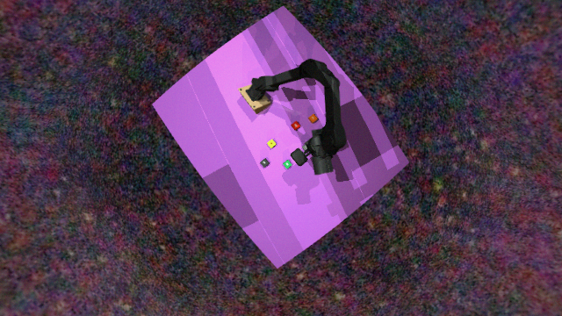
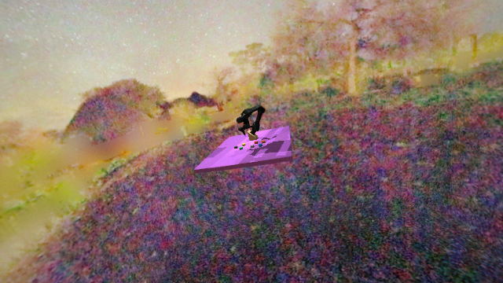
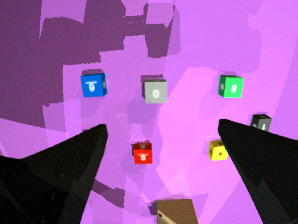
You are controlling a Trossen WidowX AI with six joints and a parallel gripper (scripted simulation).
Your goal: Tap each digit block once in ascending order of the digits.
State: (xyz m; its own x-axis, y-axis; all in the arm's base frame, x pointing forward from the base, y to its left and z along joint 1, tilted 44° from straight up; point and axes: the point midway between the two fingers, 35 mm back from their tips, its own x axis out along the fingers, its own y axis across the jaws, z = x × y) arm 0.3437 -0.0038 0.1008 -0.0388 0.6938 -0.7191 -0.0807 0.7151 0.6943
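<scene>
My gripper tip is now 120 mm above the grey block. From my gripper tip the other things lie so: blue block 10 mm ahead, 90 mm to the left, 120 mm below; red block 120 mm behind, 20 mm to the left, 120 mm below; green block 10 mm ahead, 120 mm to the right, 120 mm below.
</scene>
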